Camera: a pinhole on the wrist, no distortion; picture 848 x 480 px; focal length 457.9 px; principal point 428.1 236.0 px. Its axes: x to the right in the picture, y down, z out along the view. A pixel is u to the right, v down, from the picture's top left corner.
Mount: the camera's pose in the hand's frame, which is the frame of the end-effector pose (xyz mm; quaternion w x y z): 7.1 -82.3 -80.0 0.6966 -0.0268 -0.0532 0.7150
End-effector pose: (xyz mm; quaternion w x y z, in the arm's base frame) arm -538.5 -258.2 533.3 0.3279 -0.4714 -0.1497 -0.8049
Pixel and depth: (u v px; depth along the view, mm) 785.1 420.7 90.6
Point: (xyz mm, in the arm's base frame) -529.7 -225.7 503.2
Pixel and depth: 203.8 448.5 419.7
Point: -464.4 227.3 516.1
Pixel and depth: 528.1 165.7 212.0
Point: -482.7 -156.8 617.9
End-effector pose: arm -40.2 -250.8 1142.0 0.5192 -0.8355 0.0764 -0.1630
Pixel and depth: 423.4 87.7 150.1
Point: 18.4 -159.7 1198.0
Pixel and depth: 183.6 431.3 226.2
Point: -107.2 -12.8 1258.9
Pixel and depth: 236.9 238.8 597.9
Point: 69.3 350.4 1242.2
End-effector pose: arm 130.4 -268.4 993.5 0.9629 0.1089 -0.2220 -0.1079
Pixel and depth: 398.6 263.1 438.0
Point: -107.2 -430.1 1241.4
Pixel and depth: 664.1 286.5 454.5
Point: -105.2 -176.5 1315.4
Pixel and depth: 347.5 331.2 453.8
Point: -178.5 -464.9 1205.3
